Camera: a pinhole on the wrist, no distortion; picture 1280 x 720 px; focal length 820.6 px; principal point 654.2 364.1 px. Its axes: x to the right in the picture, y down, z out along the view. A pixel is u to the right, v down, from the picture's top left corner.
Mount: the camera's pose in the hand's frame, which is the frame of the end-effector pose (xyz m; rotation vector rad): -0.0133 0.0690 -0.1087 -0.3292 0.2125 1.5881
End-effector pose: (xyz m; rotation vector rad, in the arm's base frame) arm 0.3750 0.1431 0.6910 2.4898 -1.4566 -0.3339
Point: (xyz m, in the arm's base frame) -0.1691 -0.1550 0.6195
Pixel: 1198.2 256.2
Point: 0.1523 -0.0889 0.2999
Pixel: 506.4 96.0
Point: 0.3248 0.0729 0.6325
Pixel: 277.9 33.7
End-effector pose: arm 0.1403 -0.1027 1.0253 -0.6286 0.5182 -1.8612
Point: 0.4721 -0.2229 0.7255
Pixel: outside the picture
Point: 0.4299 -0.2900 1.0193
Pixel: 868.2 58.3
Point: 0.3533 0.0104 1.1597
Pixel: 264.1 654.5
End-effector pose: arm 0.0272 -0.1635 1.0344 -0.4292 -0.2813 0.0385
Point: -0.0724 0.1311 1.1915
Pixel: 636.9 326.0
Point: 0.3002 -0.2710 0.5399
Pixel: behind the camera
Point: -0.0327 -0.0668 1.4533
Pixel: 41.2 173.4
